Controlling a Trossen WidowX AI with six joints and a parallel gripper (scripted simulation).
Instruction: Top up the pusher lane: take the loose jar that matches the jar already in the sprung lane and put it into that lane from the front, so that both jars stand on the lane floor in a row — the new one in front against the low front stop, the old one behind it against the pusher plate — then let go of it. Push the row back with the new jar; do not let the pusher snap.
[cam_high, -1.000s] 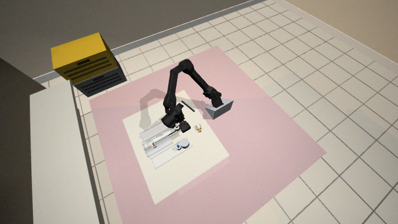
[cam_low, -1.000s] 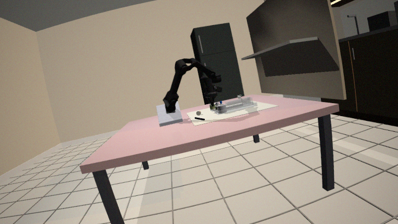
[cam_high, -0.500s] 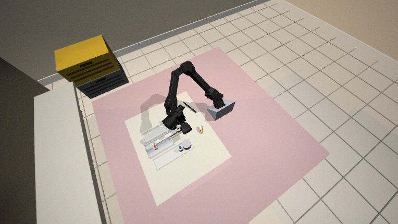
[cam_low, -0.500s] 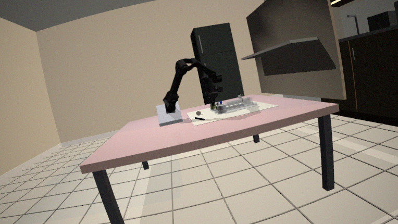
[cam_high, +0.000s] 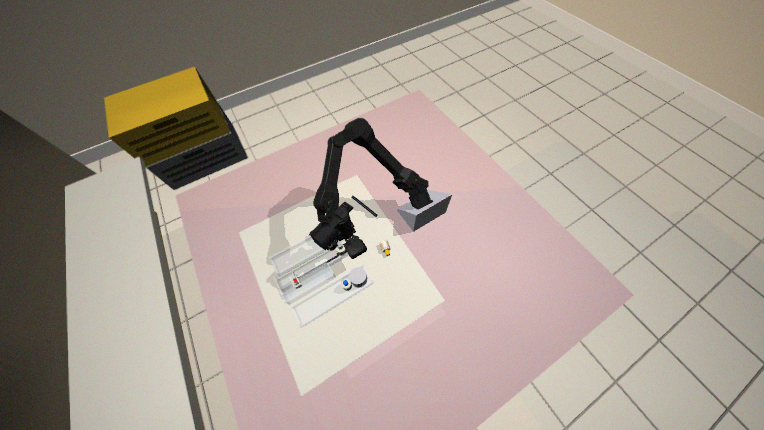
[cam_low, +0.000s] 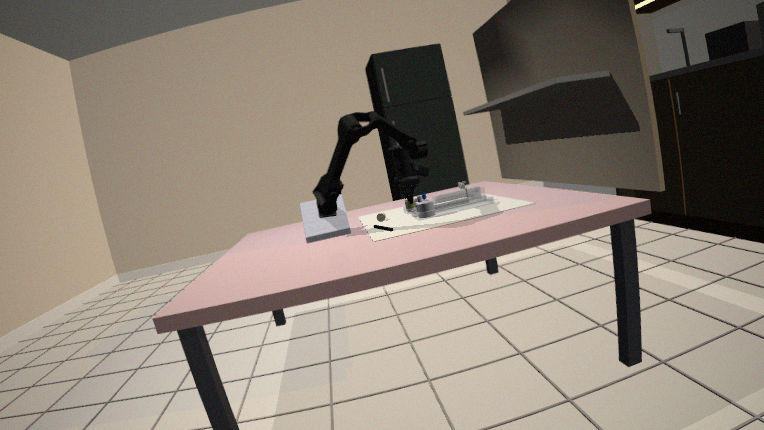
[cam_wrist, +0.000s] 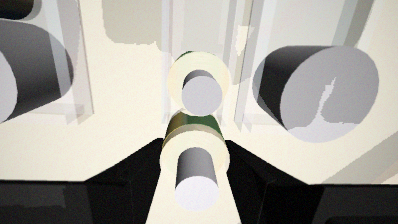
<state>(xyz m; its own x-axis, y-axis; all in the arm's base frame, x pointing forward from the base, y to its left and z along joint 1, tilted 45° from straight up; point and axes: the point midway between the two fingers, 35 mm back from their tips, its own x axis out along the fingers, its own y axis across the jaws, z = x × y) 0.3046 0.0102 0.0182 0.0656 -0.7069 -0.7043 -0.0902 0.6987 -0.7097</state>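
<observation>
My gripper tip is now 17 cm short of the clear lane rack, 4 cm to the right of it and 3 cm above it. Round my gripper tip: black stick: 14 cm to the right, 12 cm behind, 4 cm below.
</observation>
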